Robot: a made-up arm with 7 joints. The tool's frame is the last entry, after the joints. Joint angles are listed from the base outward. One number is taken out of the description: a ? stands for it. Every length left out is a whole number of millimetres.
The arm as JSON. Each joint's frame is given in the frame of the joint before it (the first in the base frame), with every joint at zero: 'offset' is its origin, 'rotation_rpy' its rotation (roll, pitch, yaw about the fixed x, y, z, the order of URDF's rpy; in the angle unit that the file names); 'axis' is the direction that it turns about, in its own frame. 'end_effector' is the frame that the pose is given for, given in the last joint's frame.
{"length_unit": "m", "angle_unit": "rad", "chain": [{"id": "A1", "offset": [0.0, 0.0, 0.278], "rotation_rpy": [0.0, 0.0, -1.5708], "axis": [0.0, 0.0, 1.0]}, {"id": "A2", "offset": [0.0, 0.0, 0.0], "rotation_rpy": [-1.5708, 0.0, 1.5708], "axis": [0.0, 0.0, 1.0]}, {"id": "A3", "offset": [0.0, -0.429, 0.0], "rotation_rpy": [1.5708, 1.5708, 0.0], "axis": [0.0, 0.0, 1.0]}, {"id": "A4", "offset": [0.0, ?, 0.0], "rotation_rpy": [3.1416, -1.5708, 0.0], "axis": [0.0, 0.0, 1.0]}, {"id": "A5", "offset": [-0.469, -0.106, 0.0], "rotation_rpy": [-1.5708, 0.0, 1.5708], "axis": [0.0, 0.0, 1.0]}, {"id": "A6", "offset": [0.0, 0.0, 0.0], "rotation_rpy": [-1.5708, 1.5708, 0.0], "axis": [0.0, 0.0, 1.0]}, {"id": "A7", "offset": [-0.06, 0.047, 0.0], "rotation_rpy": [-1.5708, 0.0, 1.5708], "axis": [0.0, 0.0, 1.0]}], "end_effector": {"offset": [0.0, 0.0, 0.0], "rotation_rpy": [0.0, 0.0, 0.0]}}
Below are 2 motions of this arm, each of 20 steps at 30 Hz.
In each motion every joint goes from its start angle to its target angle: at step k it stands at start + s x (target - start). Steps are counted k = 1, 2, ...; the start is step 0. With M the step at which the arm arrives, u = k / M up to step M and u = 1 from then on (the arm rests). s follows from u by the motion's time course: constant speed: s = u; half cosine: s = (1 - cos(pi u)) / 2; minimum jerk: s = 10 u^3 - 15 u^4 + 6 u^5.
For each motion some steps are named. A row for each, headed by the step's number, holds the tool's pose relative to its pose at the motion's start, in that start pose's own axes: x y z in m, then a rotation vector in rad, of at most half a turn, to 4 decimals.
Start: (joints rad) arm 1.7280 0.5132 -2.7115 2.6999 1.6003 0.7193 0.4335
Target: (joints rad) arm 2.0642 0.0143 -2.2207 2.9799 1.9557 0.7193 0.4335
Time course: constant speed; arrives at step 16
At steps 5, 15, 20:
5: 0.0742 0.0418 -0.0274 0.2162 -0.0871 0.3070
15: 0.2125 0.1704 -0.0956 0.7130 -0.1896 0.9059
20: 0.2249 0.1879 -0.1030 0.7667 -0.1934 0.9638

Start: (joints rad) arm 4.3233 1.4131 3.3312 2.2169 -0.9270 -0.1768 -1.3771
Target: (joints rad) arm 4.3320 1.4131 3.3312 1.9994 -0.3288 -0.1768 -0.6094
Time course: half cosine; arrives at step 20
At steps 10, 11, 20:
10: 0.0182 -0.0450 0.0061 0.0817 -0.0109 0.6948
11: 0.0212 -0.0525 0.0066 0.0957 -0.0182 0.8029
20: 0.0383 -0.0950 0.0067 0.1708 -0.0884 1.3820

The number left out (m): 0.083
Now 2 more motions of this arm.
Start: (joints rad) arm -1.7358 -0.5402 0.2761 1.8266 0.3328 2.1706 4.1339
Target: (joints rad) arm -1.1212 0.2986 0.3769 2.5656 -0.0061 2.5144 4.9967
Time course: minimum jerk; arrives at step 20
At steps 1, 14, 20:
1: -0.0002 0.0002 -0.0001 0.0005 0.0003 0.0003
14: -0.0851 0.2278 0.0734 0.3626 0.0786 0.2812
20: -0.0785 0.2774 0.1132 0.4381 0.0574 0.3460

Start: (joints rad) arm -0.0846 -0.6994 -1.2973 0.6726 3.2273 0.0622 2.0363
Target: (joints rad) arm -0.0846 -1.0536 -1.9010 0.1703 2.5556 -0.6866 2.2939
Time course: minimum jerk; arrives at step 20
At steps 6, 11, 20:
6: -0.0667 -0.0172 -0.0106 0.1616 -0.1022 0.0451
11: -0.2072 -0.0988 -0.0541 0.6316 -0.3361 0.1602
20: -0.2814 -0.1978 -0.1111 1.1094 -0.4918 0.2023

